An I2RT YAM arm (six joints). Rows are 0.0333 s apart.
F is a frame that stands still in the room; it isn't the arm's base.
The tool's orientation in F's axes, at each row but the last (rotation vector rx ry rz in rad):
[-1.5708 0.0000 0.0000]
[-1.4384 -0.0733 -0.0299]
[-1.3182 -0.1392 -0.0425]
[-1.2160 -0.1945 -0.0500]
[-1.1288 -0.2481 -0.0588]
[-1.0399 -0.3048 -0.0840]
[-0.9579 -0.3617 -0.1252]
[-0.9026 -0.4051 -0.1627]
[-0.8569 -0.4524 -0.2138]
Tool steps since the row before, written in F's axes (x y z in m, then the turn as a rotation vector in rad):
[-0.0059 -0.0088 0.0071 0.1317 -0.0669 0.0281]
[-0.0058 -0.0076 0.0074 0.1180 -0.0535 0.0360]
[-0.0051 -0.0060 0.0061 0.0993 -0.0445 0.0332]
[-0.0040 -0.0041 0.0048 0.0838 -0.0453 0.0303]
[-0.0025 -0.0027 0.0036 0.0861 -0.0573 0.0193]
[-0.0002 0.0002 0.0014 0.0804 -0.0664 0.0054]
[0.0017 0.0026 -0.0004 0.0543 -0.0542 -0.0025]
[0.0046 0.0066 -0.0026 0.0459 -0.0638 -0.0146]
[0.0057 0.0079 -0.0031 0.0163 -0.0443 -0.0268]
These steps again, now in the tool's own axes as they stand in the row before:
[-0.0059 -0.0071 -0.0088 0.1317 -0.0281 -0.0669]
[-0.0055 -0.0087 -0.0064 0.1189 -0.0350 -0.0522]
[-0.0046 -0.0079 -0.0039 0.1004 -0.0321 -0.0427]
[-0.0034 -0.0064 -0.0017 0.0847 -0.0319 -0.0425]
[-0.0018 -0.0048 -0.0006 0.0835 -0.0269 -0.0581]
[0.0002 -0.0011 0.0009 0.0733 -0.0212 -0.0713]
[0.0016 0.0022 0.0015 0.0468 -0.0149 -0.0590]
[0.0033 0.0073 0.0025 0.0339 -0.0145 -0.0709]
[0.0036 0.0092 0.0026 0.0020 -0.0044 -0.0541]

